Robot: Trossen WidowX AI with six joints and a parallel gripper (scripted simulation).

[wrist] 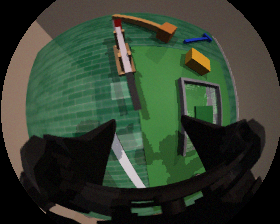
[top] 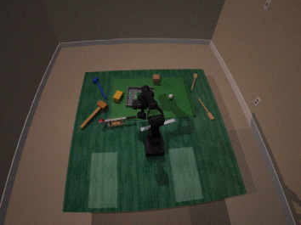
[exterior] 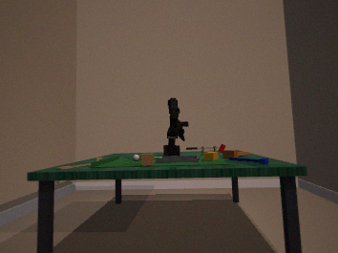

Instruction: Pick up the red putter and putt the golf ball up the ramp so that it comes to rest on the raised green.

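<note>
My gripper tip is 2 cm past the red putter, 17 cm to the right of it and 6 cm above it. Round my gripper tip: white golf ball: 18 cm ahead, 33 cm to the right, 10 cm below; wooden rack: 1 cm behind, 19 cm to the left, 9 cm below; orange block: 25 cm ahead, 15 cm to the left, 10 cm below.
</note>
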